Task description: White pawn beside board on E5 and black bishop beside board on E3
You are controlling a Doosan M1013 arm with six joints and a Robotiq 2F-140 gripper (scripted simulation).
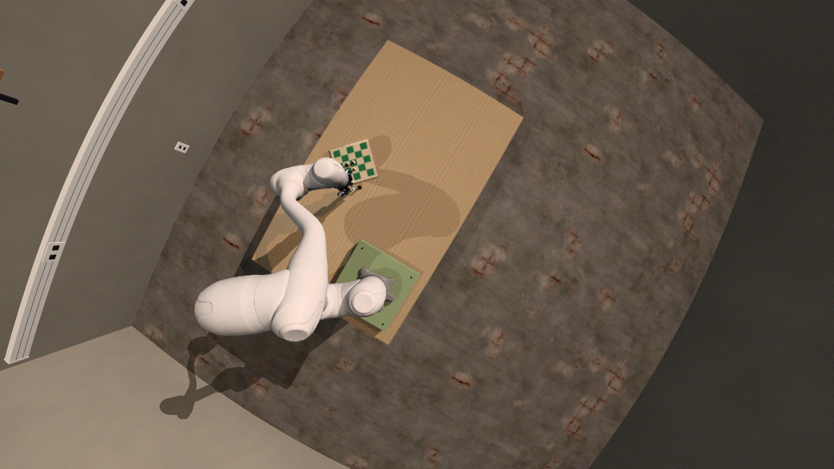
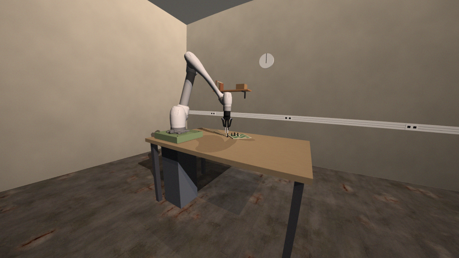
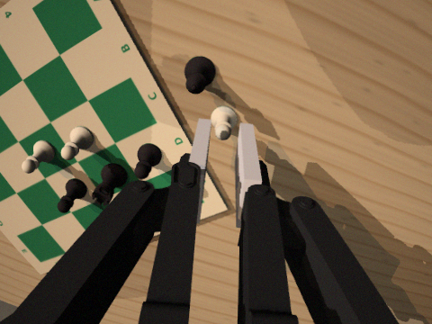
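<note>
Right now my hand is 130 mm short of the chessboard, 50 mm to the right of it and 70 mm above it.
</note>
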